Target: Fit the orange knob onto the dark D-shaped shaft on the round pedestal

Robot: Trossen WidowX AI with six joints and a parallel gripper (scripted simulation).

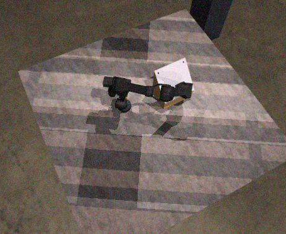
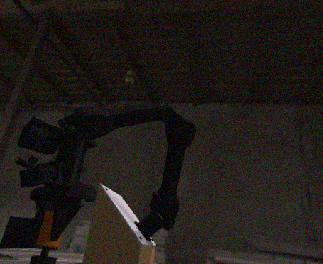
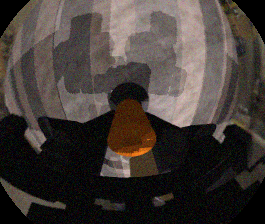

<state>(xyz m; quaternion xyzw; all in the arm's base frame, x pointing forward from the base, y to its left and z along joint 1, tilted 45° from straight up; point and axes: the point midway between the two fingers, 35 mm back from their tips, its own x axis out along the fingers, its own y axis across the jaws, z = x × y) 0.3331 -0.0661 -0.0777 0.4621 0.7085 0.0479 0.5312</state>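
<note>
My gripper tip is 20 mm below the orange knob. Also, from my gripper tip: dark pedestal 40 mm below.
</note>
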